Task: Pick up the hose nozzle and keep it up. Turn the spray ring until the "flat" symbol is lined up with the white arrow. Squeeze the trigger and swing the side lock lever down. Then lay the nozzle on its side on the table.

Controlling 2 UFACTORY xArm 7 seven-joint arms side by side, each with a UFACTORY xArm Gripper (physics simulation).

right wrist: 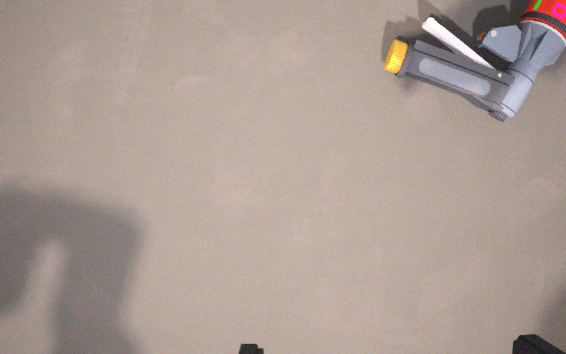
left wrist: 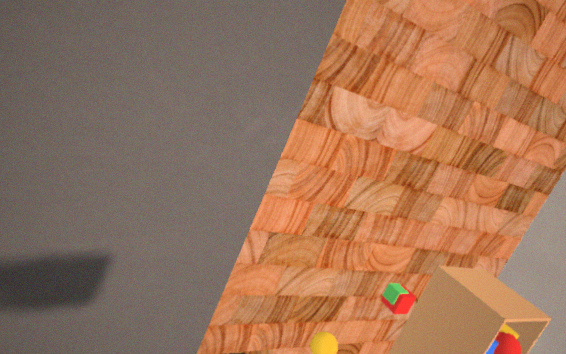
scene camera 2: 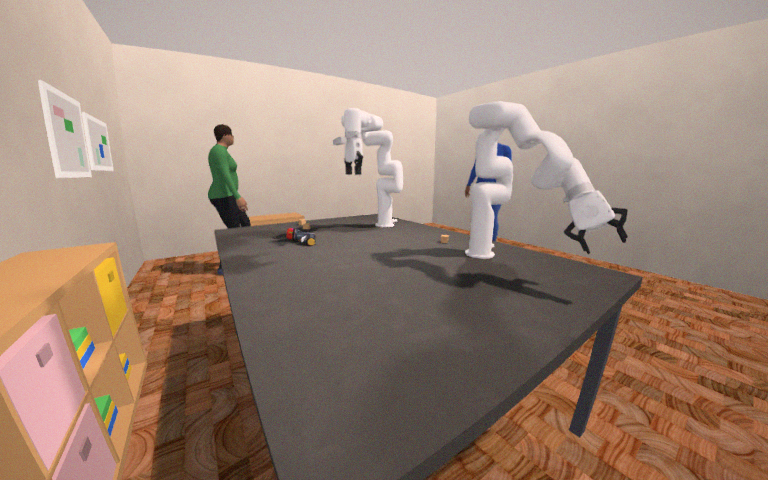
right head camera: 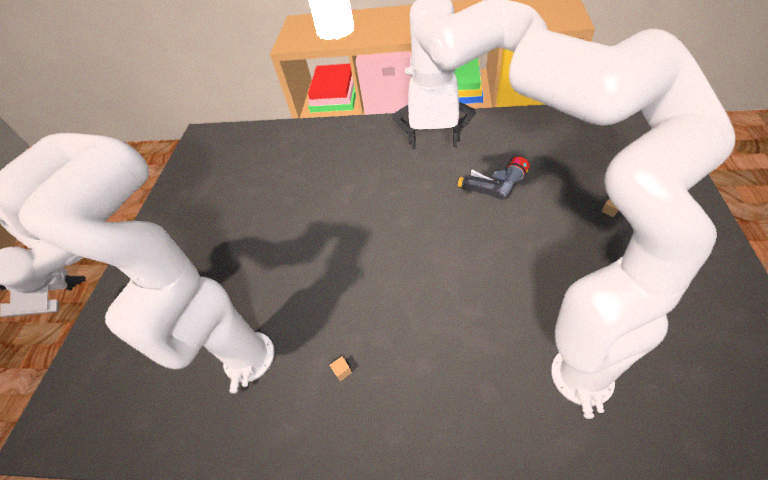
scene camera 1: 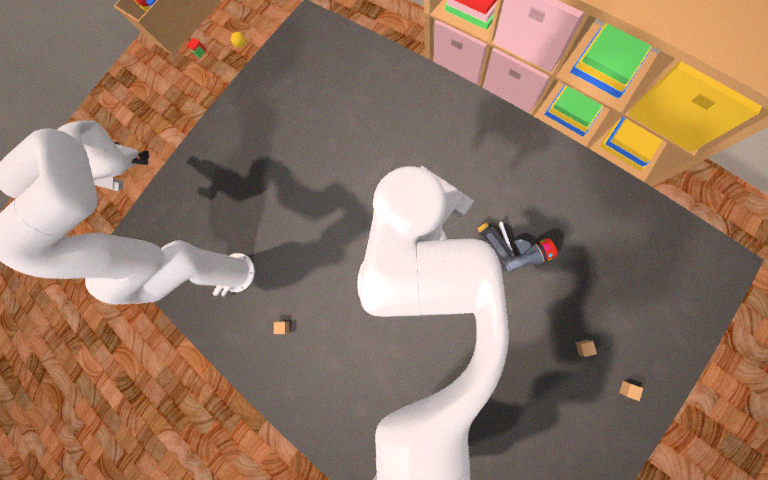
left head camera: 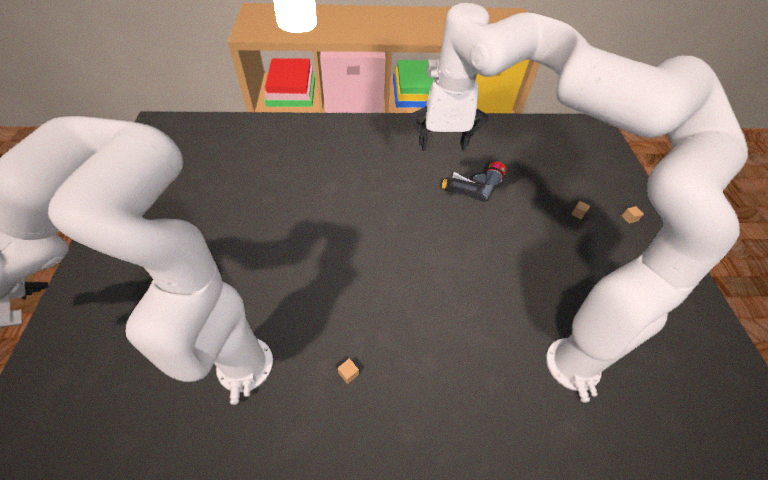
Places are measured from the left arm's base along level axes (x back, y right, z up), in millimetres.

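Where they show: left gripper, fingertip midpoint: (scene camera 2: 606, 247) (scene camera 1: 132, 150); right gripper, fingertip midpoint: (scene camera 2: 353, 174) (right head camera: 434, 144) (left head camera: 443, 146); left arm's base, link origin: (scene camera 2: 479, 254) (right head camera: 249, 357) (scene camera 1: 237, 272) (left head camera: 245, 364); right arm's base, link origin: (scene camera 2: 384, 225) (right head camera: 581, 376) (left head camera: 572, 364).
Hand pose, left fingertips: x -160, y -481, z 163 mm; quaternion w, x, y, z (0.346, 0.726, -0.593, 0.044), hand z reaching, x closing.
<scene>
Things, the pixels of their centre, and the offset from my left fingertips. "*": a spot on its surface instead. Level surfaces: height alone.
- hose nozzle, surface spot: (right wrist: 455, 75) (right head camera: 481, 183) (left head camera: 464, 185) * dz -128, dx -317, dy +1140 mm
- yellow end cap, surface spot: (right wrist: 396, 56) * dz -127, dx -342, dy +1080 mm
- white trigger bar, surface spot: (right wrist: 462, 48) * dz -130, dx -345, dy +1152 mm
- cube, body centre: (left head camera: 348, 371) (right head camera: 341, 368) (scene camera 1: 281, 327) dz -146, dx +215, dy +717 mm
- table, surface height: dz -163 mm
The hose nozzle (left head camera: 467, 187) (right head camera: 484, 185) (scene camera 1: 523, 260) (scene camera 2: 300, 236) (right wrist: 455, 75) lies on its side on the table, with a grey handle, a yellow end cap (right wrist: 396, 56) and a white trigger bar (right wrist: 462, 48) standing out from the handle. Its red spray ring (left head camera: 496, 168) (scene camera 1: 547, 249) (right wrist: 545, 12) carries coloured symbols; which one meets the arrow cannot be read. My right gripper (left head camera: 443, 146) (right head camera: 434, 143) (scene camera 2: 353, 172) (right wrist: 390, 347) is open and empty, pointing down high above the table, beyond and left of the nozzle in the head views. My left gripper (scene camera 2: 606, 245) is open and empty, off the table's side.
Two wooden cubes (left head camera: 580, 210) (left head camera: 632, 215) lie right of the nozzle, and another cube (left head camera: 348, 370) lies near the left arm's base. A shelf unit (left head camera: 362, 28) (scene camera 2: 62, 277) stands behind the table (left head camera: 396, 424). A toy box (left wrist: 450, 310) stands on the floor.
</scene>
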